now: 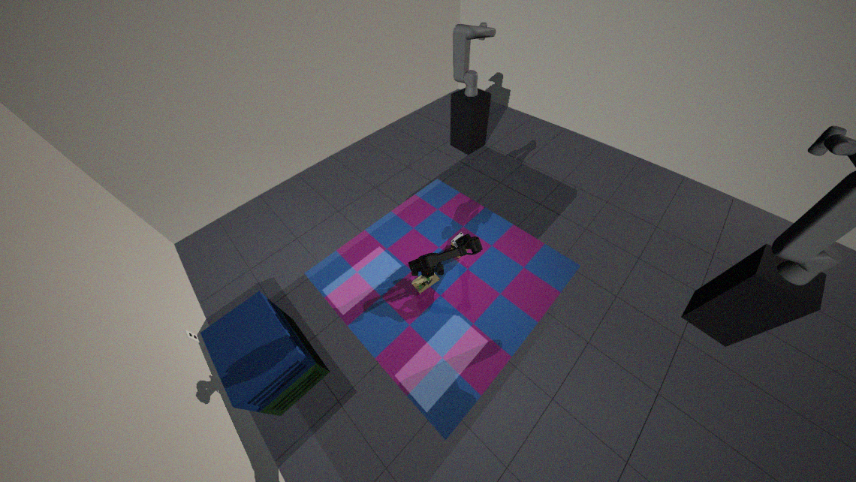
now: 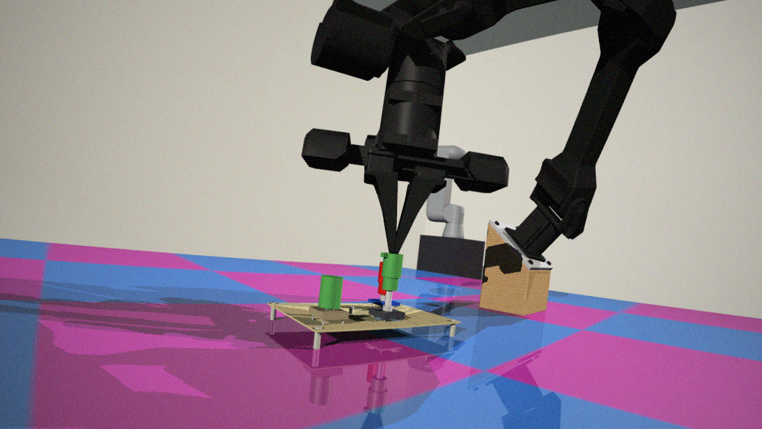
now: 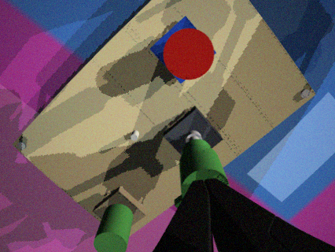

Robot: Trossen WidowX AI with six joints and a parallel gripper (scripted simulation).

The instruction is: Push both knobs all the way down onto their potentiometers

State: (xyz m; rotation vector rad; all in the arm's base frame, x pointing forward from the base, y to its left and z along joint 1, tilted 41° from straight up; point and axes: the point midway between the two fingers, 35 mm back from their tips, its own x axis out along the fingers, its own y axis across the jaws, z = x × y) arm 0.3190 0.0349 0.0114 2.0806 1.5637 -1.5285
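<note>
My gripper tip is now 3 cm past the red knob, 4 cm to the left of it and 3 cm above it. From my gripper tip the other things lie so: green knob 1 cm below.
</note>
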